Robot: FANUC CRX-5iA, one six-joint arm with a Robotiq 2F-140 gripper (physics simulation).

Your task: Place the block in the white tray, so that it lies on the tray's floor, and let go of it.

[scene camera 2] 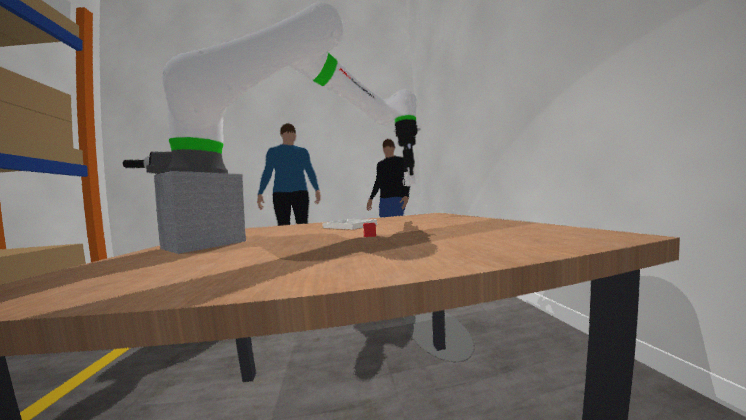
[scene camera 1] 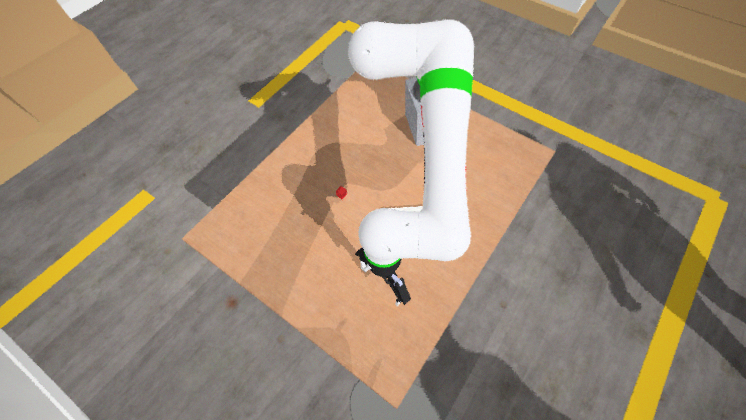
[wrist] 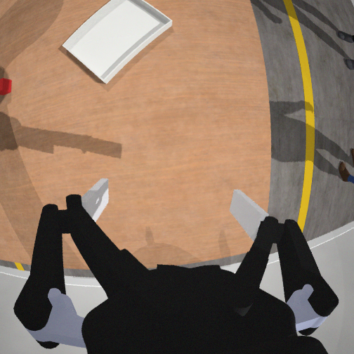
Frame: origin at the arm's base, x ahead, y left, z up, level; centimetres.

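Seen in the pictures: gripper, fingertip midpoint: [scene camera 2: 409, 185] [scene camera 1: 382, 284]; arm's base, origin of the base link: [scene camera 2: 198, 174].
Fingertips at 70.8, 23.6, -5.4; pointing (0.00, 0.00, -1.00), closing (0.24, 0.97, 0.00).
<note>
Offsets run from my fingertips to a thing's middle, as dx, dy, dz. Level surfaces: height alone.
The red block @(-24.6, -33.9, -13.2) [scene camera 1: 341, 192] [scene camera 2: 369, 230] [wrist: 5, 86] sits on the wooden table, apart from the tray; in the wrist view it is cut by the left edge. The white tray @(-27.6, -6.2, -13.9) [scene camera 2: 340, 225] [wrist: 115, 40] lies flat on the table, and its visible floor is bare in the wrist view. In scene camera 1 the arm hides most of the tray. My gripper [scene camera 1: 381, 284] [scene camera 2: 408, 180] [wrist: 171, 195] is open and empty, its fingers wide apart. It hangs well above the table, off to one side of both the tray and the block.
The wooden table @(dz -14.9) [scene camera 1: 234, 229] [scene camera 2: 469, 260] [wrist: 200, 115] carries a grey pedestal [scene camera 1: 412, 117] [scene camera 2: 200, 211] under the arm's base. Two people [scene camera 2: 288, 166] [scene camera 2: 390, 174] stand behind the table. A shelf rack [scene camera 2: 86, 104] with cardboard boxes stands at the left in scene camera 2.
</note>
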